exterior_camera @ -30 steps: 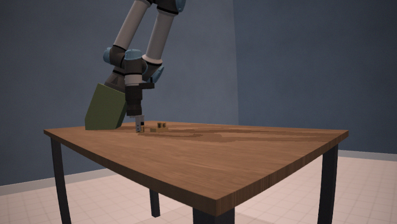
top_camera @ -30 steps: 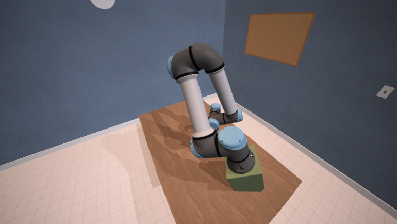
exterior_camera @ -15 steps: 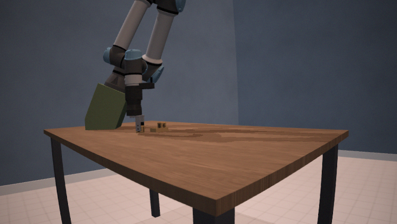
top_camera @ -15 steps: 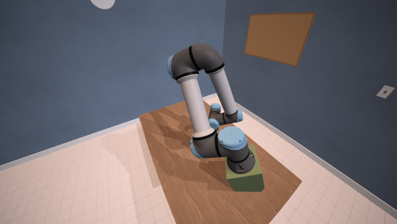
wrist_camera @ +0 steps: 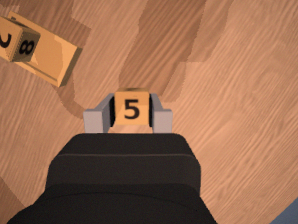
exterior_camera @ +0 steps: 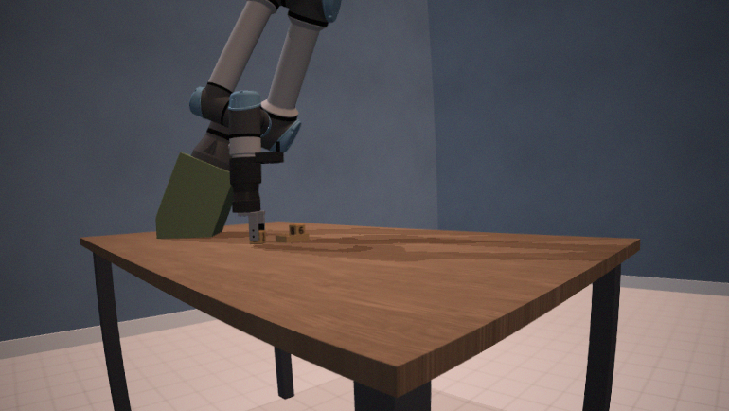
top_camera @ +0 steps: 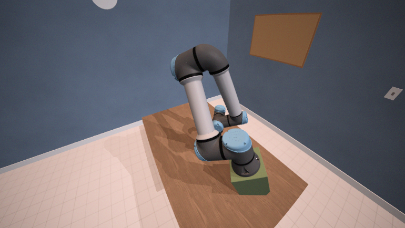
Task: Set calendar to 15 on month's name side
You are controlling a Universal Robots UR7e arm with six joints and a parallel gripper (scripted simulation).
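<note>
My gripper is now 1 cm above the wooden cube. Also, from my hand: wooden tray: 11 cm to the left, 2 cm below, 1 cm behind.
</note>
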